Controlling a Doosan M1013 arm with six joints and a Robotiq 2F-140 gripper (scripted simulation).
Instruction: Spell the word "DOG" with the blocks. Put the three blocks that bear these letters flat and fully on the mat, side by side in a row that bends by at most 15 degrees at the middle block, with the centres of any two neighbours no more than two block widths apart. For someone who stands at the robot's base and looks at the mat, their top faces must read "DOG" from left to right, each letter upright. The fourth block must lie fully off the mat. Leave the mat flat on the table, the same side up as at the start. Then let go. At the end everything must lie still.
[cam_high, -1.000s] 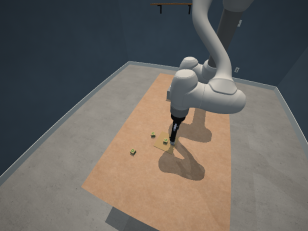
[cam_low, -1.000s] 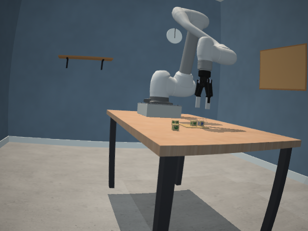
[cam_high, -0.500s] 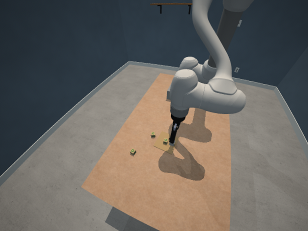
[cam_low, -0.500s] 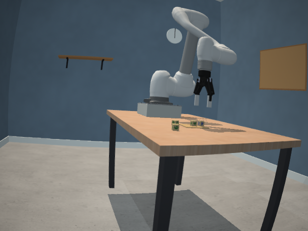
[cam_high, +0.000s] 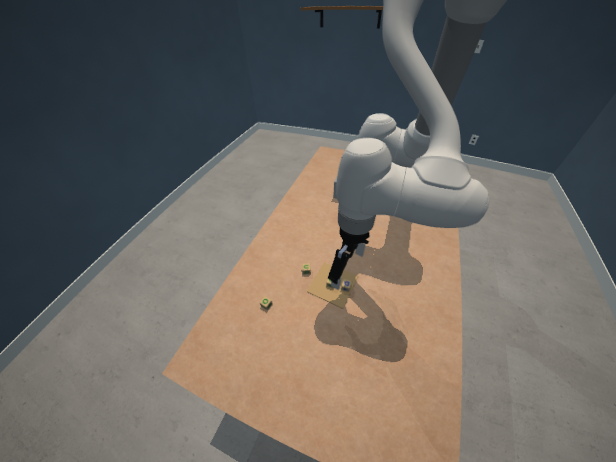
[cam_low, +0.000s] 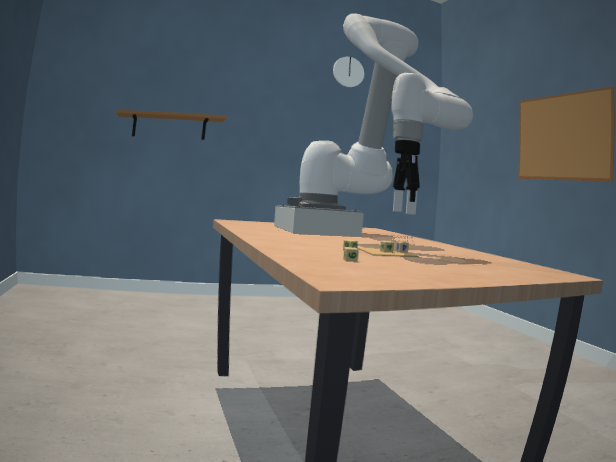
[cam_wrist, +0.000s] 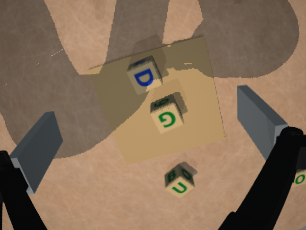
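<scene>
My hand is 110 mm above the G block, 50 mm to the left of it and 10 mm short of it. Round my hand: D block 110 mm below; then tan mat 130 mm below, 40 mm to the right.
</scene>
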